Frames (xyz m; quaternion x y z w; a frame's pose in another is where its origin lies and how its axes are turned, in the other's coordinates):
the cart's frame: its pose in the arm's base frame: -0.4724 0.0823 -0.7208 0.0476 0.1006 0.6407 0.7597
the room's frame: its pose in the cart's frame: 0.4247 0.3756 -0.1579 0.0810 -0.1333 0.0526 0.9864
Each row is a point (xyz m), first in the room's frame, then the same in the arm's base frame.
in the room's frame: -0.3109 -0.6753 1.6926
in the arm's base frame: 0.3491 -0.1675 0.4153
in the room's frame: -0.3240 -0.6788 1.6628
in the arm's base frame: 0.3408 -0.1736 0.3842
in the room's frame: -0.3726 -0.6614 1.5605
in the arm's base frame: 0.2844 -0.1967 0.2872
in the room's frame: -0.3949 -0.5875 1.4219
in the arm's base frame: 0.1666 -0.1829 0.1819
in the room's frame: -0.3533 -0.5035 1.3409
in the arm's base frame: 0.0668 -0.1193 0.1452
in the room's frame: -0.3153 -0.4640 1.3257
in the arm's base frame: 0.0298 -0.0767 0.1525
